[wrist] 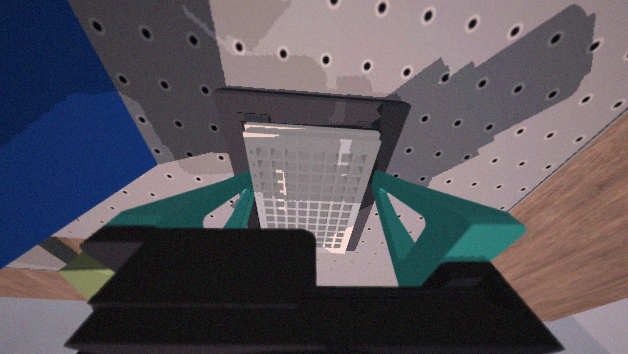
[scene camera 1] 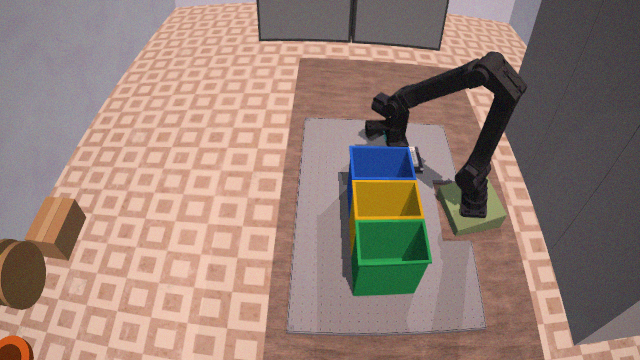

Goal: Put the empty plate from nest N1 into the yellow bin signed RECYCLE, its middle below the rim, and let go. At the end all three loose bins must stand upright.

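Where they show: gripper, fingertip midpoint: point(wrist: 314, 177); arm's base, origin of the base link: point(scene camera 1: 473, 202).
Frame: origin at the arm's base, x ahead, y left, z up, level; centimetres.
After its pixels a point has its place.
A white gridded plate point(scene camera 1: 413, 156) {x 22.1, y -17.1, z -1.5 cm} point(wrist: 307, 170) {x 30.7, y -14.8, z -1.3 cm} lies in a dark nest point(scene camera 1: 420, 165) {x 20.0, y -13.5, z -1.8 cm} point(wrist: 310, 102) beside the blue bin; no nest label is readable. My gripper point(wrist: 314, 177) {x 29.5, y -15.7, z -2.5 cm} is open, with one teal fingertip at each long side of the plate and nothing clamped. In the scene view its fingertips are hidden behind the blue bin. The yellow bin point(scene camera 1: 387, 200) {x 28.8, y 11.8, z 6.5 cm} stands upright between the blue bin point(scene camera 1: 382, 164) {x 32.3, y -1.1, z 7.5 cm} point(wrist: 55, 130) {x 29.8, y -1.9, z 0.2 cm} and the green bin point(scene camera 1: 387, 277) {x 25.0, y 36.7, z 6.8 cm}, which also stand upright. The RECYCLE sign does not show.
The three bins stand in a close row on the grey perforated mat point(scene camera 1: 320, 280) {x 42.2, y 35.9, z -3.7 cm} point(wrist: 300, 20) {x 38.1, y -12.0, z -3.7 cm}. The arm's base sits on a green block point(scene camera 1: 480, 225) {x -2.9, y 7.8, z -1.5 cm} to the right of the bins. Grey panels point(scene camera 1: 305, 20) stand at the back, and a dark wall point(scene camera 1: 575, 150) rises at the right.
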